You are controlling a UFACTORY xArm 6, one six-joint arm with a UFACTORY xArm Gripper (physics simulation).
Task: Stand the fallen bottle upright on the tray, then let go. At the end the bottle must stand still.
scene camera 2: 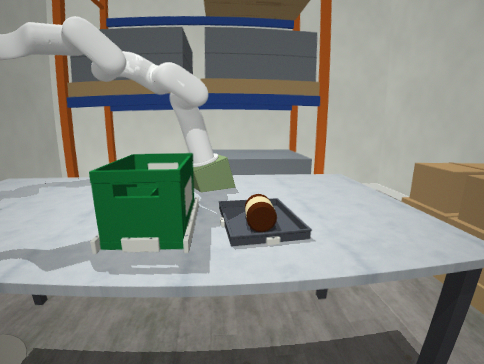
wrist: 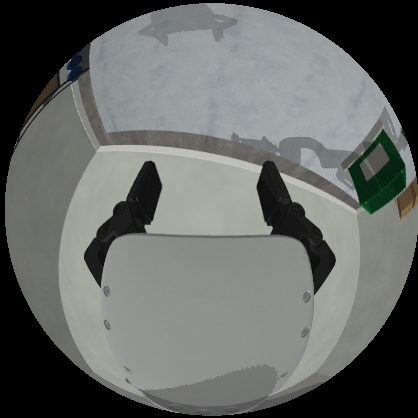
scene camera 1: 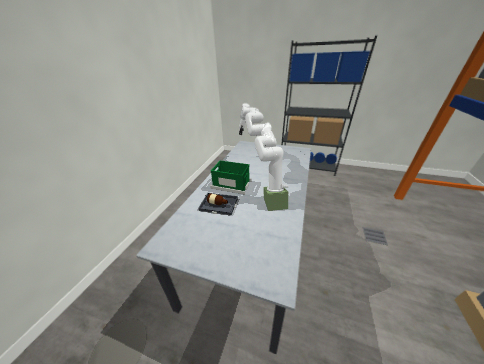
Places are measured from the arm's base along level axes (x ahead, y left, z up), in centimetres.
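Where they show: gripper, fingertip midpoint: (wrist: 208, 171) (scene camera 1: 241, 132); arm's base, origin of the base link: (scene camera 2: 203, 161) (scene camera 1: 275, 189).
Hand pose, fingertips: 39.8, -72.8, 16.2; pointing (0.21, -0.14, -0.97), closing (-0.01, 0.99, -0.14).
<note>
Things, the pixels of their centre, and the offset from my fingertips, as dx, dy, dz. "pt": a spot on its surface instead. Level surfaces: height alone.
- brown bottle, body centre: (scene camera 2: 258, 208) (scene camera 1: 218, 200) +2.1, +84.1, -22.9
- dark tray, surface spot: (scene camera 2: 296, 235) pt +14.4, +89.8, -25.8
- green crate, body centre: (scene camera 2: 153, 193) (wrist: 379, 172) (scene camera 1: 231, 176) -1.7, +56.8, -18.4
- table, its level: dz -27.1
A brown bottle (scene camera 1: 216, 200) (scene camera 2: 261, 215) with a cream label lies on its side on the dark tray (scene camera 1: 208, 211) (scene camera 2: 296, 235). In scene camera 2 its round base faces the camera; in scene camera 1 its neck points right. My gripper (scene camera 1: 241, 132) (wrist: 208, 171) is open and empty, with its two black fingers wide apart in the wrist view. It hangs high above the far end of the table, beyond the green crate and well away from the bottle. The gripper does not show in scene camera 2, and the bottle and tray do not show in the wrist view.
A green crate (scene camera 1: 230, 176) (scene camera 2: 142, 210) (wrist: 378, 172) stands on the table (scene camera 1: 240, 245) (scene camera 2: 380, 250) beside the tray, between it and the gripper's side. The arm's green base block (scene camera 1: 276, 199) (scene camera 2: 215, 175) stands near the other long edge. A wall runs along the crate's side of the table.
</note>
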